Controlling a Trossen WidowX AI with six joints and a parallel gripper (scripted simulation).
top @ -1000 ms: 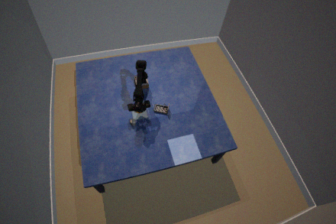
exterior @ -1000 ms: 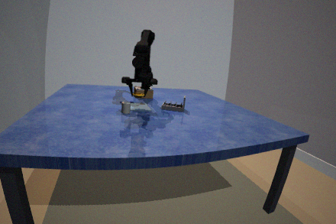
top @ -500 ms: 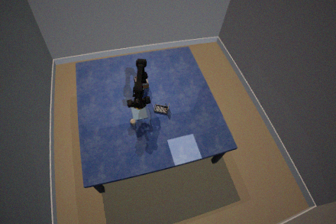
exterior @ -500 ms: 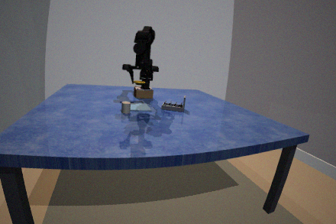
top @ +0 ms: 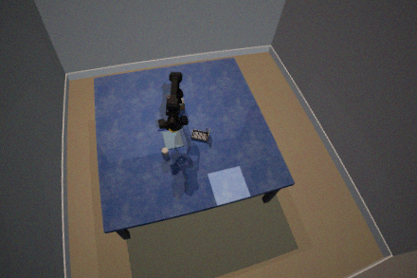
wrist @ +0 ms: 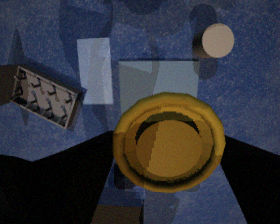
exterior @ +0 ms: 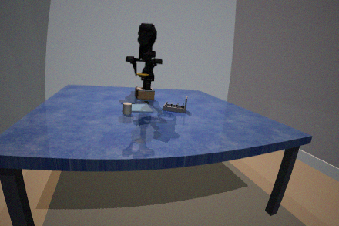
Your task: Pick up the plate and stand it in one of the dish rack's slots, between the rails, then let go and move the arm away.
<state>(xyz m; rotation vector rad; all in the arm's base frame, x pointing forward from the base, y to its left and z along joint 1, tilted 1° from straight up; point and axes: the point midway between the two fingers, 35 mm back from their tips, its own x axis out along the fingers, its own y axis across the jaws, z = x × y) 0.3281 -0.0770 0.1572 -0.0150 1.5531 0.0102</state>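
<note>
My gripper tip is now 20 cm to the right of the dish rack, 15 cm above it and 2 cm past it. The rest, counted from my gripper tip: small cup: 15 cm below, 8 cm to the right, 8 cm ahead; then yellow plate: 1 cm above; then pale blue mat: 18 cm below, 3 cm behind, 1 cm to the right.
</note>
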